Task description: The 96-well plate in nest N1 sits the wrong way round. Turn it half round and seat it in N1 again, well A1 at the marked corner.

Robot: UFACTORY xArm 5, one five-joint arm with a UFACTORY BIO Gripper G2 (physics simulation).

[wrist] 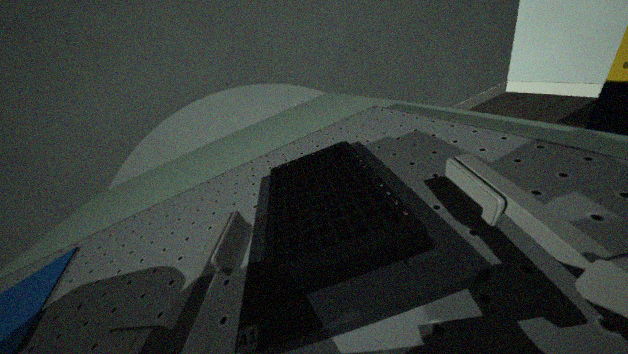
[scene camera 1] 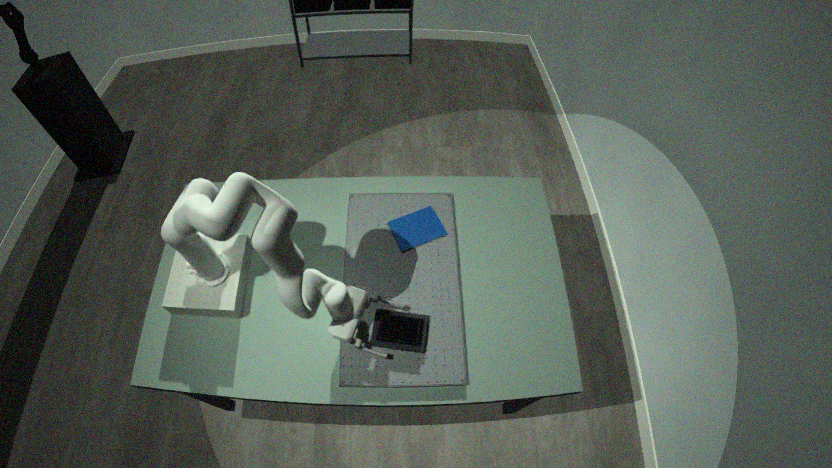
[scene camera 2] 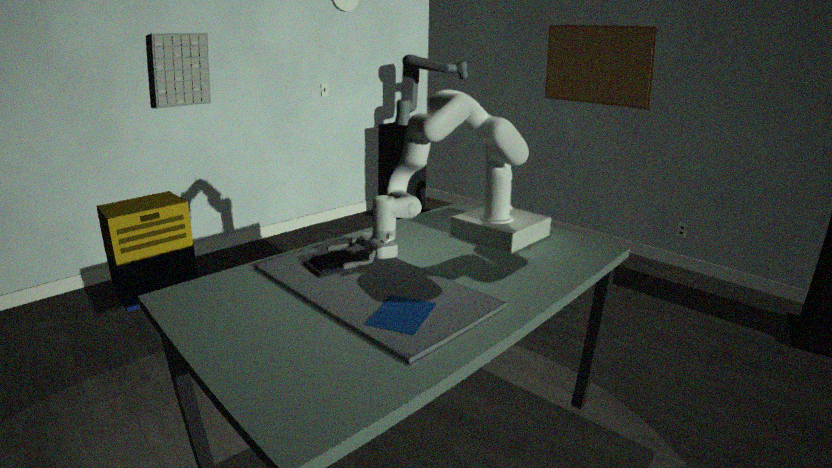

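The black 96-well plate (scene camera 1: 399, 329) (scene camera 2: 333, 260) (wrist: 340, 210) lies in the dark nest N1 (scene camera 1: 428, 336) (wrist: 260, 220) near the front of the grey board. In the wrist view, small pale marks run along the plate's right edge. They are too small to read, and I cannot tell the A1 corner or whether the plate is fully down. My gripper (scene camera 1: 397, 331) (wrist: 354, 216) is open. Its fingers stand wide, one along each long side of the plate and nest, with gaps between fingers and plate. In scene camera 2 the fingers and plate are dark and partly overlap.
A blue flat rectangle (scene camera 1: 417, 228) (scene camera 2: 401, 315) (wrist: 37, 295) lies askew on the perforated grey board (scene camera 1: 401, 373) (scene camera 2: 308, 294) (wrist: 165, 235), at the end away from the nest. The board lies on the green table (scene camera 1: 506, 279) (scene camera 2: 232, 343). The arm stands on a white base block (scene camera 1: 203, 299) (scene camera 2: 482, 232).
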